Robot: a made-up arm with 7 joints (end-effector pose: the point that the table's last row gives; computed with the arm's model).
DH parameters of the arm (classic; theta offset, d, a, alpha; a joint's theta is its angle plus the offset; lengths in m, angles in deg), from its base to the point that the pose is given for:
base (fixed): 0 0.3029 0.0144 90
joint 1: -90 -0.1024 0.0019 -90
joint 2: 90 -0.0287 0.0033 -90
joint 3: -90 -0.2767 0.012 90
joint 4: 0 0.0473 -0.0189 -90
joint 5: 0 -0.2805 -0.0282 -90
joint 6: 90 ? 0.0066 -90
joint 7: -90 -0.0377 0.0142 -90
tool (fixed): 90 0.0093 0 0
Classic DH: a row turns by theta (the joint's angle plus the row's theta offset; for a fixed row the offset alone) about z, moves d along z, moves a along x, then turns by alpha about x.
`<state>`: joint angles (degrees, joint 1 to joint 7).
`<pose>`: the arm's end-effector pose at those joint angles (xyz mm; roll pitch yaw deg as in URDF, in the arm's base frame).
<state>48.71 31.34 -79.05 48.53 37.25 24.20 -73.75</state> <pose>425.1 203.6 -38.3 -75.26 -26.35 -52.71</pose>
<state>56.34 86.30 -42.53 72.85 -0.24 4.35 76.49</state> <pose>310.8 465.9 333.2 -154.28 -6.72 -72.02</pose>
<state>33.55 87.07 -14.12 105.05 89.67 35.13 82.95</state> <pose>332.9 346.0 335.8 107.70 -74.06 -25.94</pose>
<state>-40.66 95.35 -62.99 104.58 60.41 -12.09 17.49</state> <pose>-70.0 391.6 42.3 146.80 -4.75 -28.51</pose>
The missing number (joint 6, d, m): 0.0477
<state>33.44 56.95 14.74 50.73 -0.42 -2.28 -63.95</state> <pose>270.2 527.4 243.8 2.41 -51.93 -73.06</pose>
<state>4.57 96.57 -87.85 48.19 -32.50 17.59 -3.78</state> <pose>14.4 595.6 107.4 148.20 58.89 -143.69</pose>
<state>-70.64 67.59 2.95 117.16 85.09 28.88 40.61</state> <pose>17.4 271.7 -15.8 109.18 1.19 4.27</pose>
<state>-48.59 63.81 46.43 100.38 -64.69 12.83 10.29</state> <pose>225.1 360.0 220.0 -89.45 46.11 -64.57</pose>
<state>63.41 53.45 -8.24 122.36 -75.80 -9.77 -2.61</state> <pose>200.8 126.9 427.9 9.91 41.26 -57.07</pose>
